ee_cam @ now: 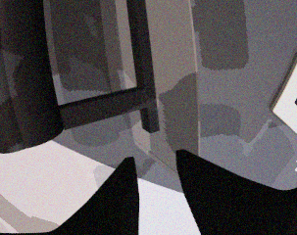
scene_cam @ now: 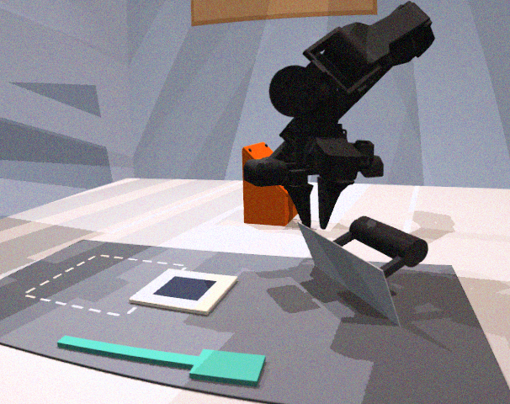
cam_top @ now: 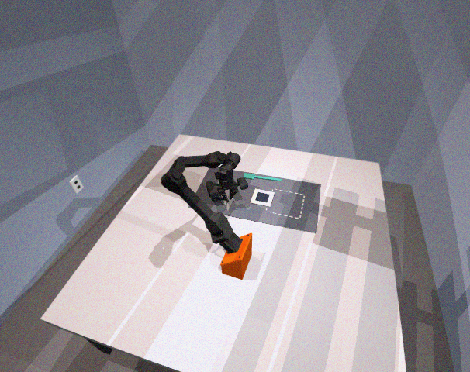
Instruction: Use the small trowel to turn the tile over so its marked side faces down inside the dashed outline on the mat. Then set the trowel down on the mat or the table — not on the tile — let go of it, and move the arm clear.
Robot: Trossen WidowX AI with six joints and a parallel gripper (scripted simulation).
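Now: the trowel 30 mm ahead of my gripper tip, 60 mm to the left of it and 10 mm below it. From my gripper tip the other things lie so: grey mat (130 mm ahead, 110 mm to the right, 80 mm below); then green paddle (270 mm ahead, 70 mm to the right, 60 mm below); then tile (120 mm ahead, 140 mm to the right, 60 mm below).
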